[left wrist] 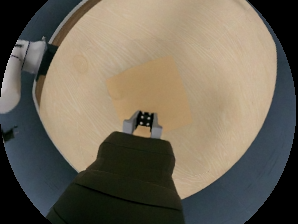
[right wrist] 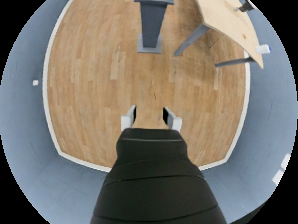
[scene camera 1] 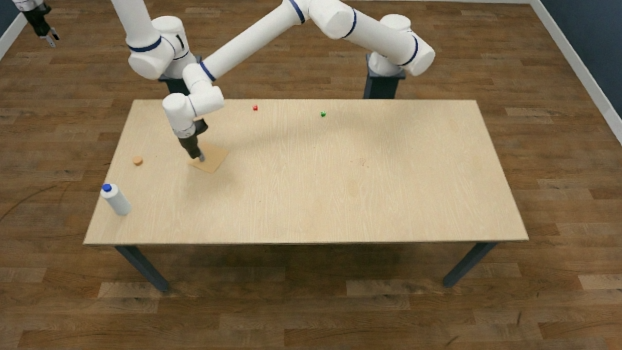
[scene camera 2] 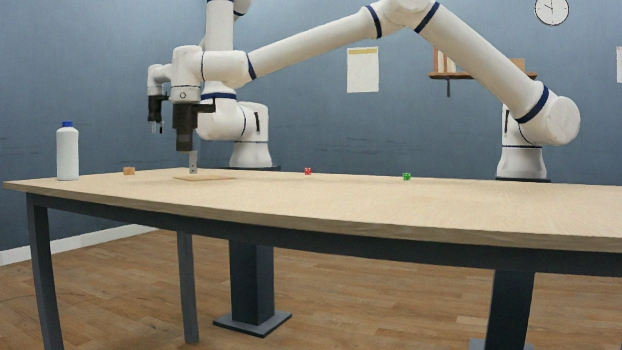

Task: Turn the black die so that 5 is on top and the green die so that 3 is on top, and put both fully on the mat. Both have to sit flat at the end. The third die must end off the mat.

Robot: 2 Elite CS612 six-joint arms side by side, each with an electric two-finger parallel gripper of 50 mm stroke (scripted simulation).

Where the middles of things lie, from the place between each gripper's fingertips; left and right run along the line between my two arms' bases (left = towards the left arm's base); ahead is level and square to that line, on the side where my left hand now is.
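Labels:
Tan mat (left wrist: 156,86): 20 mm to the left of my left hand (scene camera 2: 193,173), 20 mm behind, 30 mm below. White bottle (scene camera 2: 67,137): from my left hand 240 mm ahead, 290 mm to the right, 50 mm above.
My right gripper: 520 mm to the right of the white bottle, 910 mm short of it, 100 mm above. Tan mat: 830 mm to the left of my right hand, 650 mm ahead, 170 mm below.

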